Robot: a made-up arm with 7 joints.
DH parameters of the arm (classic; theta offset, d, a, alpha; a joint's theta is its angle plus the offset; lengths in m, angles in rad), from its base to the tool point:
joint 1: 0 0.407 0 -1.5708
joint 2: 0 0 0 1.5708
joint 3: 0 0.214 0.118 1.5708
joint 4: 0 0 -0.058 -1.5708
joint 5: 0 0.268 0 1.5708
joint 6: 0 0 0.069 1.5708
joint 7: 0 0 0 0
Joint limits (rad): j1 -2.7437..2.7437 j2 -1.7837..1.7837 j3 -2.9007..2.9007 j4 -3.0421..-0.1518 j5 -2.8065..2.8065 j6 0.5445..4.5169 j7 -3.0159..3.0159
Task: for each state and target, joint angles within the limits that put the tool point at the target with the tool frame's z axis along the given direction. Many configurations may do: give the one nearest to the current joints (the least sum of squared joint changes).
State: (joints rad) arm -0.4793 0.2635 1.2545 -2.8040 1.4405 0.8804 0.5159
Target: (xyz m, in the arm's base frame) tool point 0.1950 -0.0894 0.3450 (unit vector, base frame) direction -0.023 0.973 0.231
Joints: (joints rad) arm -1.1256 -0.2947 0.6121 -3.0420 1.1340 1.0270 0.5159
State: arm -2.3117 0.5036 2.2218 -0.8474 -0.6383 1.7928 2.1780
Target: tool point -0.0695 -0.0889 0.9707 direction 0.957 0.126 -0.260
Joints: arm -2.7387 0.5504 2.9007 -0.3991 -0.1032 1.1803 2.1780
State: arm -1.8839 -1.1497 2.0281 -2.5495 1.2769 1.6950 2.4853
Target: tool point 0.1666 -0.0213 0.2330 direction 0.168 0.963 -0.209
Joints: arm -2.2280 -0.4879 2.3351 -3.0421 1.8694 1.3763 2.4853
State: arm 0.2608 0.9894 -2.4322 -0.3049 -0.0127 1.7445 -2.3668
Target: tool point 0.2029 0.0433 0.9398 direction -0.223 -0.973 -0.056
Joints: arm 0.6792 0.5660 -2.5300 -0.2480 0.1469 1.3287 -2.3668
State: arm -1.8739 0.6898 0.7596 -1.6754 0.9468 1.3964 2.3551
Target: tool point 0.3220 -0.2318 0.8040 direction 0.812 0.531 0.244
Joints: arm -1.5822 -0.0131 1.0303 -1.1673 1.6484 2.0712 2.3551
